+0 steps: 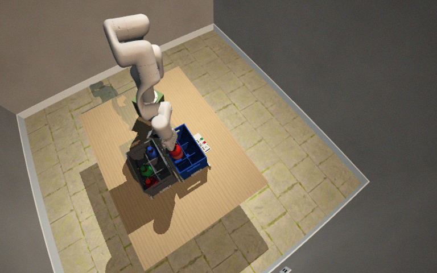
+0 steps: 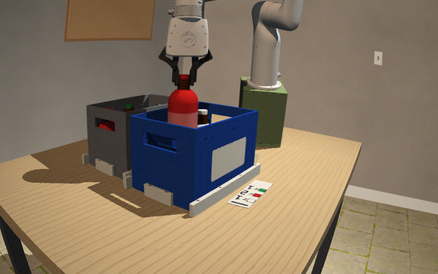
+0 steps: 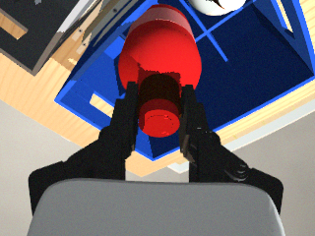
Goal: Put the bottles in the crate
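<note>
Now: hand 7 cm above the red bottle. The rest, counted from my hand: white-label bottle: 9 cm behind, 1 cm to the right, 17 cm below; then blue crate: 1 cm behind, 4 cm to the left, 17 cm below; then blue-label bottle: 9 cm behind, 14 cm to the right, 17 cm below.
</note>
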